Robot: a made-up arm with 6 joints. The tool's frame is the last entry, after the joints.
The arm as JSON. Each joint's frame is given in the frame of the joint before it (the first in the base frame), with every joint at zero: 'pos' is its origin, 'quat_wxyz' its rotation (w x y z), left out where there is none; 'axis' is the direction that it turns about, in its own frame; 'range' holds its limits. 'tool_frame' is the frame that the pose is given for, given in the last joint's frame.
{
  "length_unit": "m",
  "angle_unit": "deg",
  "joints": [
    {
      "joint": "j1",
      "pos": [
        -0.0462,
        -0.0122,
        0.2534
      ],
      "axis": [
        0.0,
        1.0,
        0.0
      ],
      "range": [
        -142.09,
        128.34
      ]
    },
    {
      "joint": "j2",
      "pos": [
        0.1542,
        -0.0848,
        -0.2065
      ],
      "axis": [
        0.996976,
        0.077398,
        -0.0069
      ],
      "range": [
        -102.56,
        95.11
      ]
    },
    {
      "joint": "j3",
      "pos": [
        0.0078,
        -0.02,
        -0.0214
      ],
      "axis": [
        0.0,
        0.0,
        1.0
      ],
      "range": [
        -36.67,
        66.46
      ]
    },
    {
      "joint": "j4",
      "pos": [
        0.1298,
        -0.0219,
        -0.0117
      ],
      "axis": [
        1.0,
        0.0,
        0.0
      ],
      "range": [
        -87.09,
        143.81
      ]
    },
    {
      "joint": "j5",
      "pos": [
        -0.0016,
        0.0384,
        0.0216
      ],
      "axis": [
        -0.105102,
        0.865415,
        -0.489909
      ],
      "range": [
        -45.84,
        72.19
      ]
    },
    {
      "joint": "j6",
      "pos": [
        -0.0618,
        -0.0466,
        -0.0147
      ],
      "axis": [
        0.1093,
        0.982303,
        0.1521
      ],
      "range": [
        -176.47,
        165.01
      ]
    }
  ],
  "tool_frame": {
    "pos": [
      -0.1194,
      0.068,
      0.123
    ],
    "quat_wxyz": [
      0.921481,
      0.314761,
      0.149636,
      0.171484
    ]
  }
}
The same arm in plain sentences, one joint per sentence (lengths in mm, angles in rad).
The arm has six revolute joints in a row. What follows holds with every joint at zero, and every direction is one of the base frame's.
The first joint is mounted 46.2 mm along -x and 12.2 mm along -y and 253.4 mm along +z from the base frame's origin and rotates about +y, from -2.4799 to 2.24 rad.
The second joint is mounted 154.2 mm along +x and 84.8 mm along -y and 206.5 mm along -z from the first joint and rotates about the direction (0.996976, 0.077398, -0.0069), from -1.79 to 1.66 rad.
The third joint is mounted 7.8 mm along +x and 20 mm along -y and 21.4 mm along -z from the second joint and rotates about +z, from -0.64 to 1.1599 rad.
The fourth joint is mounted 129.8 mm along +x and 21.9 mm along -y and 11.7 mm along -z from the third joint and rotates about +x, from -1.52 to 2.51 rad.
The fifth joint is mounted 1.6 mm along -x and 38.4 mm along +y and 21.6 mm along +z from the fourth joint and rotates about the direction (-0.105102, 0.865415, -0.489909), from -0.8001 to 1.26 rad.
The sixth joint is mounted 61.8 mm along -x and 46.6 mm along -y and 14.7 mm along -z from the fifth joint and rotates about the direction (0.1093, 0.982303, 0.1521), from -3.08 to 2.88 rad.
The tool frame, which is the frame that the pose is given for, is mounted 119.4 mm along -x and 68 mm along +y and 123 mm along +z from the sixth joint; its axes are the base frame's turned by roll 0.6951, pitch 0.1686 and yaw 0.4292 rad (as in URDF: about the fixed x, then y, then z).

